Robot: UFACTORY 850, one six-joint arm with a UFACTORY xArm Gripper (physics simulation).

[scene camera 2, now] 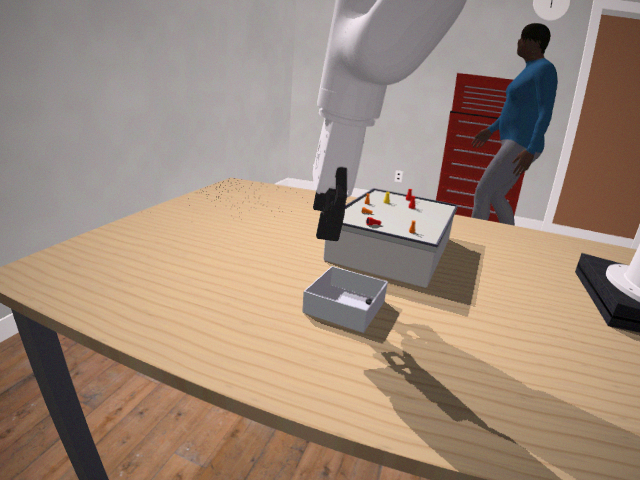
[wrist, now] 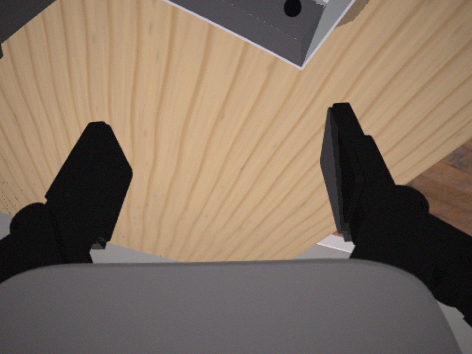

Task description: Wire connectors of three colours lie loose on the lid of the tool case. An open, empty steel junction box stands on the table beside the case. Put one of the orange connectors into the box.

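Three orange connectors are on the lid of the tool case: one orange connector stands at the far left, another orange connector lies on its side near the left edge, and a third orange connector stands near the front right. The steel junction box is open, with a dark round spot inside, and stands in front of the case. My gripper is open and empty, in the air by the case's left side in the scene view, above the table.
A yellow connector and three red connectors are on the lid too. The wooden table bears case and box. A black robot base plate is at the right. A person stands behind the table.
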